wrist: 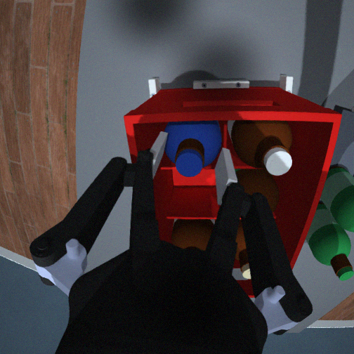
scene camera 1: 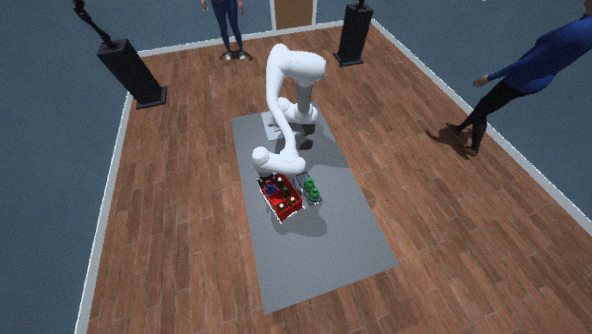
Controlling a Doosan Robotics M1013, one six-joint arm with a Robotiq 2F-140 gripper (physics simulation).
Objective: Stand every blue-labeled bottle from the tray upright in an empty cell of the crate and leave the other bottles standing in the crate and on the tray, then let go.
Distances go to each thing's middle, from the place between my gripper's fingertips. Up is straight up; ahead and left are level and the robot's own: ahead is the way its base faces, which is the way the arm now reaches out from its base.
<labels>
The blue-labeled bottle (wrist: 190,145) lies 50 mm below my hand. The rest, counted from my hand: green-capped bottle (wrist: 253,180) 60 mm ahead, 100 mm to the left, 50 mm below.
</labels>
